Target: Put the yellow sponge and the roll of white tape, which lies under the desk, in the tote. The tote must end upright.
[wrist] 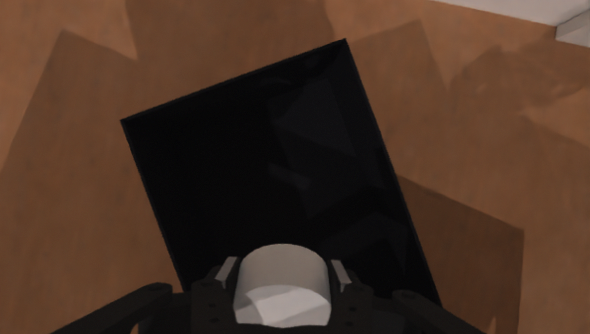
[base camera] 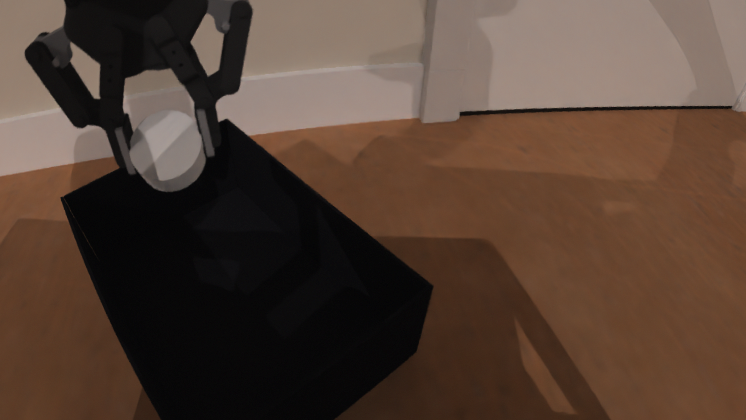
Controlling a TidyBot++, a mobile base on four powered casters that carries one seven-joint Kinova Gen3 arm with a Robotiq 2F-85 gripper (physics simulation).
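Frame: origin at the arm's base, x ahead, y left, z up, level; millimetres.
Where they show: gripper, fingertip midpoint: point(wrist: 283, 275) point(base camera: 172, 159).
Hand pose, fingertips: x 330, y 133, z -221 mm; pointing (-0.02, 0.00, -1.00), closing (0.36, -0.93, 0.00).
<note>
Things, the pixels of their top centre, and the offset from my fingertips. Level surfaces: height alone.
- white tape at its top centre: point(wrist: 281, 316) point(base camera: 160, 121) 5 mm back, 2 mm right, 34 mm up
- black tote at its top centre: point(base camera: 206, 236) point(wrist: 295, 247) 2 mm back, 10 mm right, 75 mm down
- brown wooden floor at its surface level: 175 mm down
My gripper point(base camera: 170, 159) point(wrist: 283, 275) is shut on the roll of white tape point(base camera: 168, 143) point(wrist: 283, 305), which shows as a pale, thick cylinder between the two fingers. The black tote point(base camera: 399, 336) point(wrist: 234, 81) stands upright on the floor with its open top facing up. In the base camera view the tape overlaps the tote's far end; in the wrist view it shows in front of the tote's dark inside. Its exact height over the rim is hard to tell. The tote's inside is very dark, with faint lighter patches. The yellow sponge does not show in either view.
A wall with a white baseboard point(base camera: 323, 101) runs behind the tote. A white door point(base camera: 589, 57) with its frame point(base camera: 443, 67) stands at the right of the base camera view. Broad shadows lie on the brown wooden floor point(base camera: 652, 250) point(wrist: 75, 215) around the tote.
</note>
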